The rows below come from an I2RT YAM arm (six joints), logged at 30 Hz.
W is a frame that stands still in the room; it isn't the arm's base.
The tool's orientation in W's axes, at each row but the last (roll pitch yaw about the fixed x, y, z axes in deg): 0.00 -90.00 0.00; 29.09 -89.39 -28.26; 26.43 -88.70 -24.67; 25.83 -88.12 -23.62; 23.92 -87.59 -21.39; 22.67 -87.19 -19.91; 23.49 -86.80 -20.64
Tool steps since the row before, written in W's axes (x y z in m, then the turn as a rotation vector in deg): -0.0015 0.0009 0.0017 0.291 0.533 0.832; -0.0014 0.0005 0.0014 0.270 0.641 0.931; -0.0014 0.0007 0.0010 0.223 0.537 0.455; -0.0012 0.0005 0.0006 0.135 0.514 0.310; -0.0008 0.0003 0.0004 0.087 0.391 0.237; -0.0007 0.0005 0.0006 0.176 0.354 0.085; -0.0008 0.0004 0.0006 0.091 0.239 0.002
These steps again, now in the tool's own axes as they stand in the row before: 0.0017 0.0009 0.0015 0.832 0.533 -0.291; 0.0014 0.0005 0.0014 0.930 0.642 -0.271; 0.0010 0.0008 0.0014 0.454 0.534 -0.230; 0.0006 0.0006 0.0012 0.307 0.513 -0.146; 0.0004 0.0003 0.0008 0.234 0.391 -0.095; 0.0006 0.0005 0.0007 0.087 0.347 -0.189; 0.0005 0.0005 0.0008 0.002 0.234 -0.103
